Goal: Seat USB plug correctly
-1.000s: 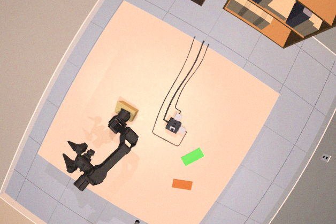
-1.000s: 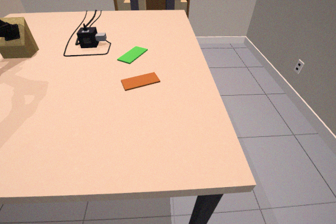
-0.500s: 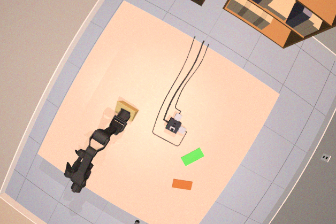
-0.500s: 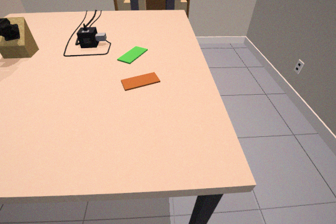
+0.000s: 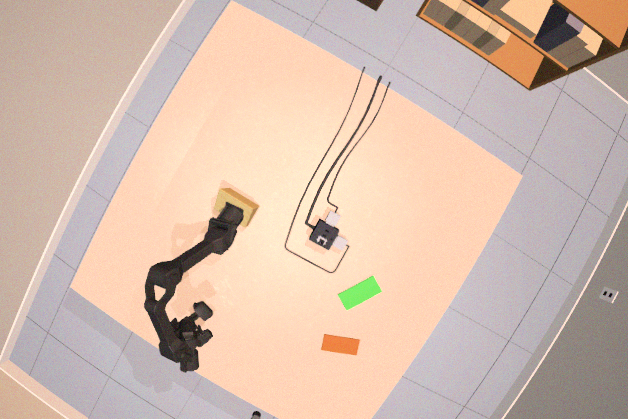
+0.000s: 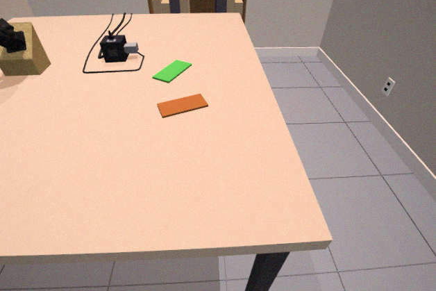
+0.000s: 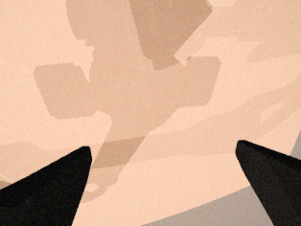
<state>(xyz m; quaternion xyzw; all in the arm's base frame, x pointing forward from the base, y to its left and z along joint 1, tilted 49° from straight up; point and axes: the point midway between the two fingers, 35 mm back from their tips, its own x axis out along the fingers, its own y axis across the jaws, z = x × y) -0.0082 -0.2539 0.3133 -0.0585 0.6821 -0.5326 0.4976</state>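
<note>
Now: gripper tip 33 cm short of the USB plug and 43 cm to the right of it. The rest, counted from my gripper tip: green card (54 cm ahead, 30 cm to the left, 9 cm below); then orange card (56 cm ahead, 9 cm to the left, 9 cm below); then USB socket (33 cm ahead, 43 cm to the left, 2 cm below).
</note>
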